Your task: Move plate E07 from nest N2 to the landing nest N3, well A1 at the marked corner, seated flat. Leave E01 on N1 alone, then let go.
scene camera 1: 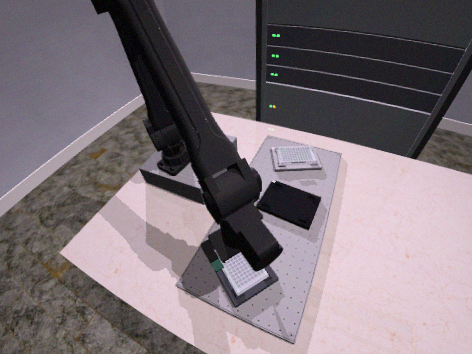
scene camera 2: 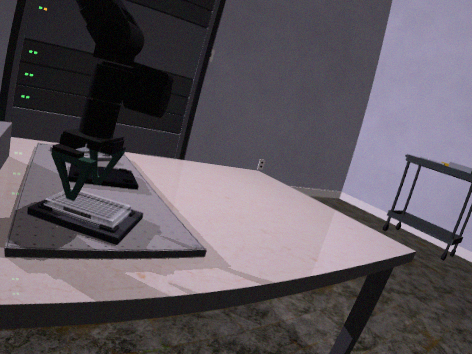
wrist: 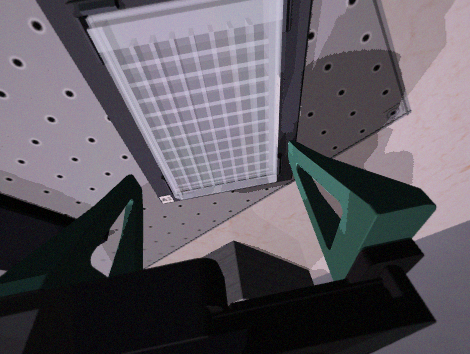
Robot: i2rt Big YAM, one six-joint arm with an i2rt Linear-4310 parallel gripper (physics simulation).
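A clear plate [scene camera 1: 242, 275] [scene camera 2: 107, 212] [wrist: 210, 110], seemingly E07, sits on a dark nest [scene camera 1: 257, 287] [scene camera 2: 120, 234] [wrist: 127, 130], seemingly N2. Its own label is not readable. The nest's marked corner tag [wrist: 166, 199] shows in the wrist view. My gripper [scene camera 2: 85, 189] [wrist: 212, 164] is open and empty, low over this plate, with its green fingers spread toward the plate's two long sides. Whether a fingertip touches cannot be told. The black nest [scene camera 1: 290, 204] [scene camera 2: 122, 178], seemingly N3, holds no plate. Another plate [scene camera 1: 296, 154], seemingly E01, sits on the light grey nest [scene camera 1: 280, 167] at the back.
The nests stand in a row on a perforated grey board [scene camera 1: 295, 280] [scene camera 2: 165, 237] [wrist: 45, 70] on the pale table [scene camera 1: 390, 240] [scene camera 2: 280, 215]. The arm's base block [scene camera 1: 170, 187] stands beside the board. A server rack [scene camera 1: 261, 65] stands behind the table, and a cart [scene camera 2: 425, 228] at the right.
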